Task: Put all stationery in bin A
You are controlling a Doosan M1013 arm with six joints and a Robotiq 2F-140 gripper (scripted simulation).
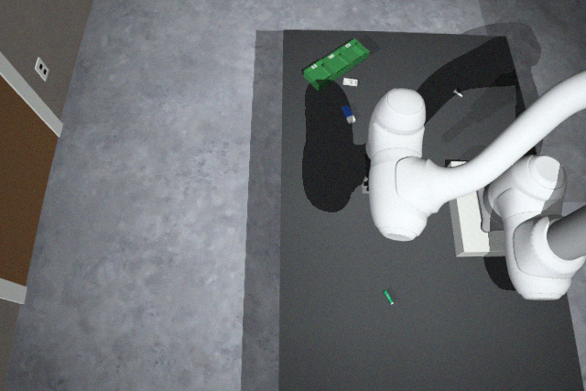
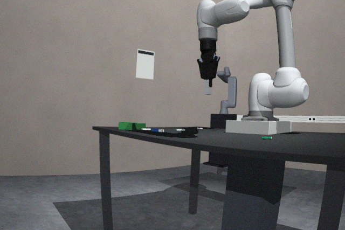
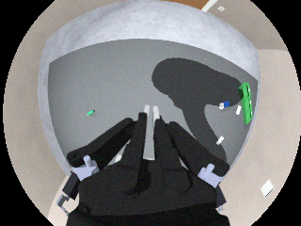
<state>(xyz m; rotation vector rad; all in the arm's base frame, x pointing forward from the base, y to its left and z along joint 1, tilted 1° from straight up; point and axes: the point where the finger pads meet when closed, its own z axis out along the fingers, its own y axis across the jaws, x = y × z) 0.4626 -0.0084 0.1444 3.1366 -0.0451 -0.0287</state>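
My hand is 570 mm to the left of the long green bin, 200 mm above it and 40 mm short of it. Also, from my hand: blue-and-white eraser: 350 mm to the right, 210 mm below; small white screw-like piece: 450 mm to the right, 400 mm behind, 210 mm below; green marker-like stick: 280 mm to the left, 210 mm below, 80 mm behind.
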